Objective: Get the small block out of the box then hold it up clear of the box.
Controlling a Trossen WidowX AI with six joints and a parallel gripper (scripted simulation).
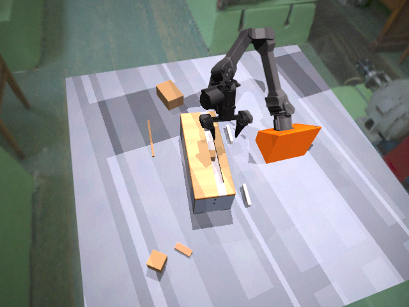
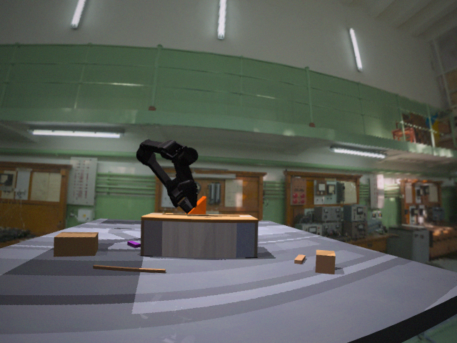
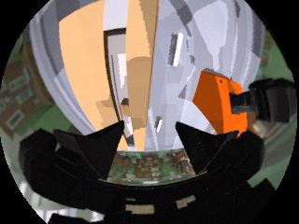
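My gripper tip is now 40 mm short of the box, 30 mm to the right of it and 90 mm above it. Round my gripper tip: thin wooden stick 270 mm ahead, 160 mm to the right, 150 mm below.
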